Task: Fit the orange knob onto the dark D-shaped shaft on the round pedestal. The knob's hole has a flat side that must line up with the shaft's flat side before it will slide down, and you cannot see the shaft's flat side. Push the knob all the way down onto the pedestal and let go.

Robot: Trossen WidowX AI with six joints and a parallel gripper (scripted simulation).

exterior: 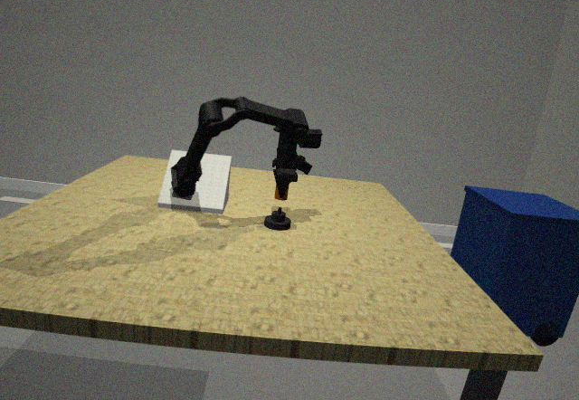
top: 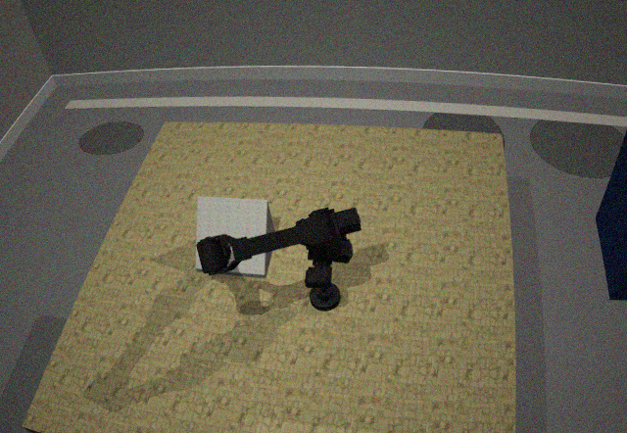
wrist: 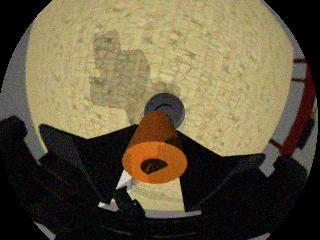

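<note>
Now: gripper tip 7 cm above the round pedestal and 2 cm to the left of it. From my gripper tip the other things lie so: orange knob 2 cm above.
</note>
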